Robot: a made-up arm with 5 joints.
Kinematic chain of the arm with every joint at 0, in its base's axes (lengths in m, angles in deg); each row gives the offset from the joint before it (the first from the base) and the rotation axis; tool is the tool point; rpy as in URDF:
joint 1: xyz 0.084 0 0.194 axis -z
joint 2: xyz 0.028 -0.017 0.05 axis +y
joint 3: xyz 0.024 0 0.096 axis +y
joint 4: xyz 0.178 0 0.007 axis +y
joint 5: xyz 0.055 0.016 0 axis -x
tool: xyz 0 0 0 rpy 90 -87.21 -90
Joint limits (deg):
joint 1: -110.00..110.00
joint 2: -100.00..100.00
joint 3: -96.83..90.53
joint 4: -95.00..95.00
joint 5: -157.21..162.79
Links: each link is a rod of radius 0.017 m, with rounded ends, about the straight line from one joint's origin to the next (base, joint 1, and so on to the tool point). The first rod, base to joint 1, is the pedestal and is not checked.
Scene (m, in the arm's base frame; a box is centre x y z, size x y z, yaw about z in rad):
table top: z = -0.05
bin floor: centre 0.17 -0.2 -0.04 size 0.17 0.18 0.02 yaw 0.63
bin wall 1: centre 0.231 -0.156 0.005 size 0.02 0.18 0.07 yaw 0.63
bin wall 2: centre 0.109 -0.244 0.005 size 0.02 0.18 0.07 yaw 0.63
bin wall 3: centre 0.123 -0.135 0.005 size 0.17 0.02 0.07 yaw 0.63
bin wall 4: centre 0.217 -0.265 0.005 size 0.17 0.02 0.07 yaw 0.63
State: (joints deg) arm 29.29 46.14 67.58 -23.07 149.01
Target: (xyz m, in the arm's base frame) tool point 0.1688 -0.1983 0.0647
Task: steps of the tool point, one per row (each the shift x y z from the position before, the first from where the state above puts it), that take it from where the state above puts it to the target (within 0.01 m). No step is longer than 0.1 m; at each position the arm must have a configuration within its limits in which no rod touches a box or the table.
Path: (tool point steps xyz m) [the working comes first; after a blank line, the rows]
Joints at the target: 66.58 57.81 15.57 -24.27 149.01
Straight joint move there: touches bin wall 1, bin wall 3.

1: 0.0211 -0.0342 0.0065
2: 0.0050 -0.0422 0.0147
3: -0.0134 -0.0426 0.0223
4: -0.0306 -0.0350 0.0291
5: -0.0433 -0.0204 0.0344
6: -0.0488 -0.0016 0.0384
7: 0.0289 -0.0146 -0.0191
8: 0.0317 -0.0080 -0.0219
9: 0.0328 -0.0002 -0.0244
10: 0.0318 0.0083 -0.0263
11: 0.0282 0.0166 -0.0274
12: 0.0004 -0.0010 -0.0166
13: -0.0004 0.0010 -0.0174

